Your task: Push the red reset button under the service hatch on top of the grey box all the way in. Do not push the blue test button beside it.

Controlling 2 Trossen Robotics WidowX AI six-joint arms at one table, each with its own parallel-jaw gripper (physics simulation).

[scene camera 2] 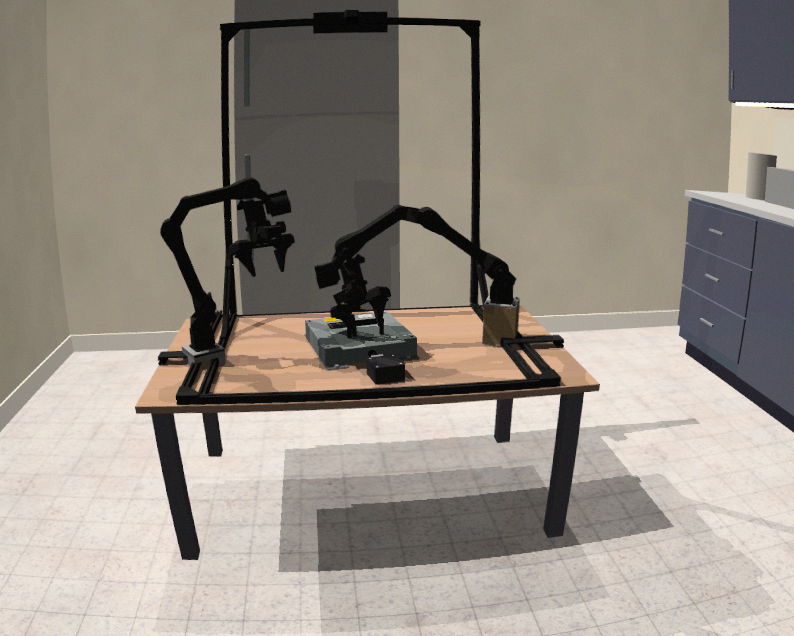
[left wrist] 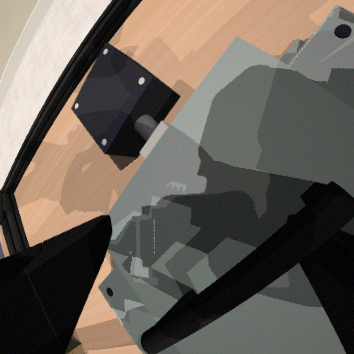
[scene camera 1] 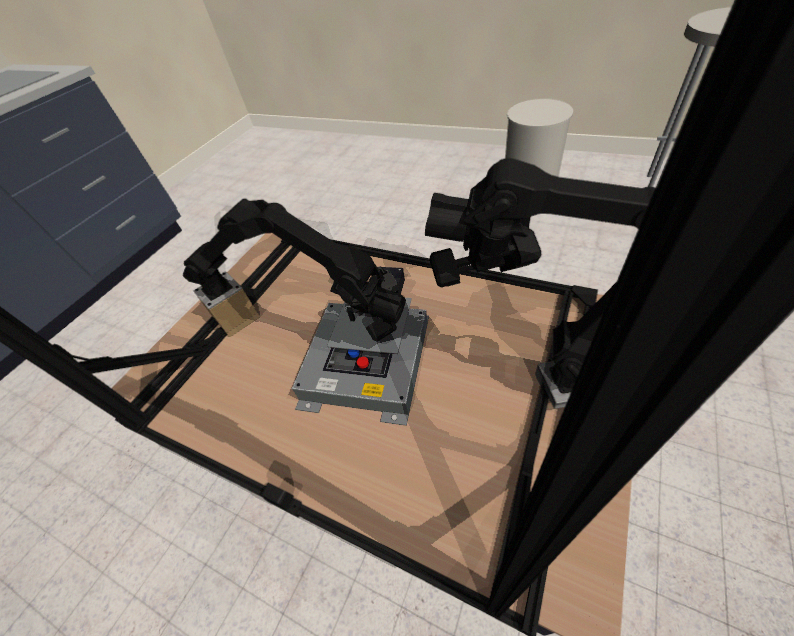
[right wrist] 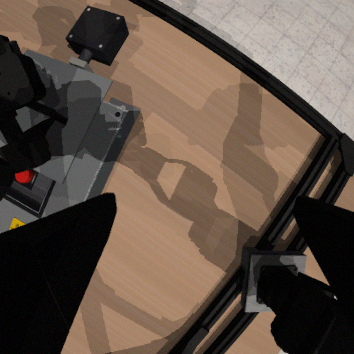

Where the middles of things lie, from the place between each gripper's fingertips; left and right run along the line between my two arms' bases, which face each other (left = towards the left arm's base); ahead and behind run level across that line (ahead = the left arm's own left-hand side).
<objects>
I see the service hatch (scene camera 1: 350,332) 3 cm behind my left hand. Also, from my left hand: grey box (scene camera 1: 392,395) (5 cm below, 5 cm behind, 2 cm to the right).
Right now the service hatch is 27 cm to the left of my right hand, 18 cm below it and 1 cm behind it. From my right hand the other things lie so: grey box 25 cm to the left, 23 cm below, 3 cm behind.
</objects>
